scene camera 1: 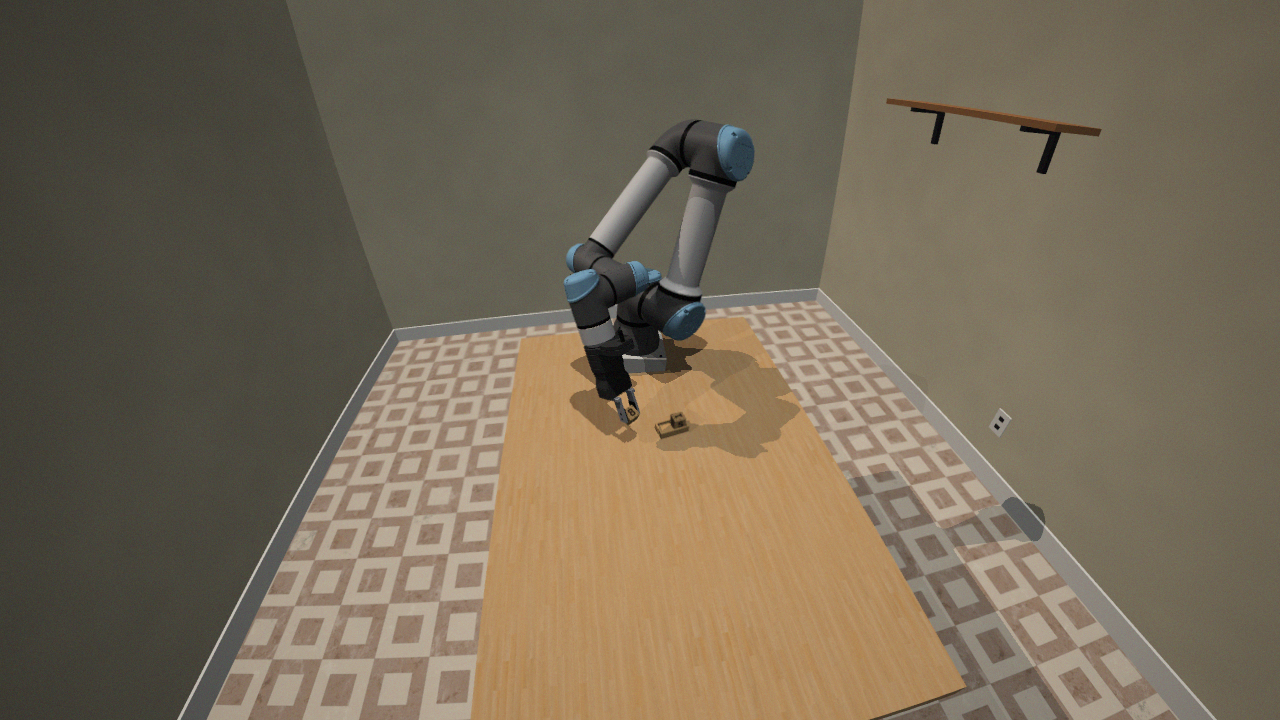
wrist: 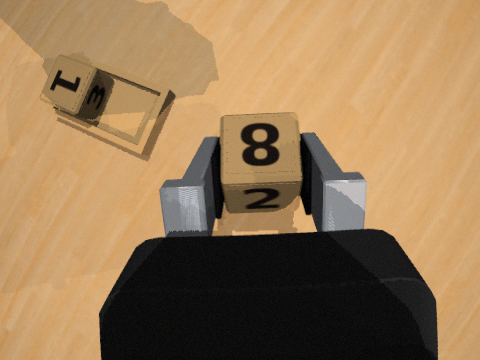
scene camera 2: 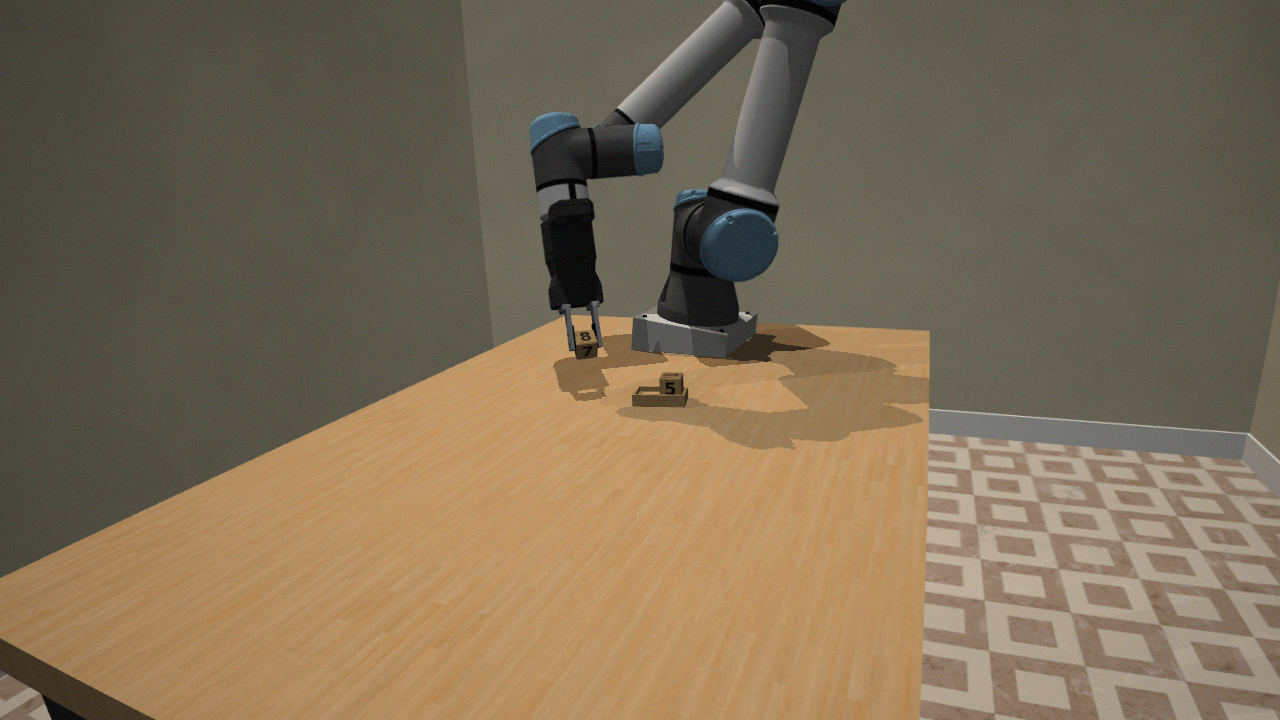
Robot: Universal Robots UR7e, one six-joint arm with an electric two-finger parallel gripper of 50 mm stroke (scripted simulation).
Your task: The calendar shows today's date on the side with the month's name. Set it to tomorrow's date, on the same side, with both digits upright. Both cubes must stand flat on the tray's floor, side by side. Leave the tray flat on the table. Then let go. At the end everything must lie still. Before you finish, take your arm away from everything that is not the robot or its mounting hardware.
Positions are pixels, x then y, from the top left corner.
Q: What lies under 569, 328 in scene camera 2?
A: My gripper.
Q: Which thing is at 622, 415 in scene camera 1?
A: My gripper.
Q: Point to a wooden tray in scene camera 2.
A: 643, 396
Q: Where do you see a wooden tray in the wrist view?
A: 135, 109
